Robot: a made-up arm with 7 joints.
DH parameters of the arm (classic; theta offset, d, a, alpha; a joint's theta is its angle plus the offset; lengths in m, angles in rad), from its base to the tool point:
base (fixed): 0 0.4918 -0.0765 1.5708
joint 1: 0 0.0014 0.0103 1.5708
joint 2: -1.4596 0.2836 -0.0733 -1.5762
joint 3: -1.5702 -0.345 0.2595 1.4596
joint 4: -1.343 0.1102 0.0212 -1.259
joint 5: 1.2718 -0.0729 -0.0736 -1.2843
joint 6: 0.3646 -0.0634 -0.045 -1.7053
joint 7: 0.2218 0 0.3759 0
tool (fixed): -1.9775 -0.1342 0 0
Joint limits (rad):
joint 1: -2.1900..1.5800
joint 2: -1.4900..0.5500
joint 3: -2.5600..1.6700
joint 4: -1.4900..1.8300
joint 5: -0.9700..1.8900
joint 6: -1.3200..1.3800
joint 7: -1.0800..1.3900
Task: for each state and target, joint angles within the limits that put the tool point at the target. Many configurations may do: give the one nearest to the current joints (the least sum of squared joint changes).
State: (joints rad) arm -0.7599 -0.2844 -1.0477 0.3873 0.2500 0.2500 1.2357
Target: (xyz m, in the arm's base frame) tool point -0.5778 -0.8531 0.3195
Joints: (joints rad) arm -0.5252 -0.6104 -1.1468 0.4414 0.2510 0.2401 1.1564
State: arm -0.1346 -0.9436 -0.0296 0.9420 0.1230 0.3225 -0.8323
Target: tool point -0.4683 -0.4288 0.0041
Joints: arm -0.1952 -1.1717 -0.1638 1.0300 -0.0704 0.5394 -0.4102
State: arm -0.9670 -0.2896 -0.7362 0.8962 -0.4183 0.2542 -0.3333
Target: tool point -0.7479 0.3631 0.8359
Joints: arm -1.3283 0.5500 -0.2341 0.7626 -0.3711 0.6433 -0.2053
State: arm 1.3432 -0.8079 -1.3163 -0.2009 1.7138 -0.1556 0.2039
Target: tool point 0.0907 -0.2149 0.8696
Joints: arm 1.5800 -1.4220 -1.7662 -0.3783 1.8900 -0.3545 -0.2795
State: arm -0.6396 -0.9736 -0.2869 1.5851 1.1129 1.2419 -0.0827
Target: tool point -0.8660 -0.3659 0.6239
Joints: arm -0.9183 -0.6074 -0.1376 1.4508 1.1189 1.0461 -0.0176
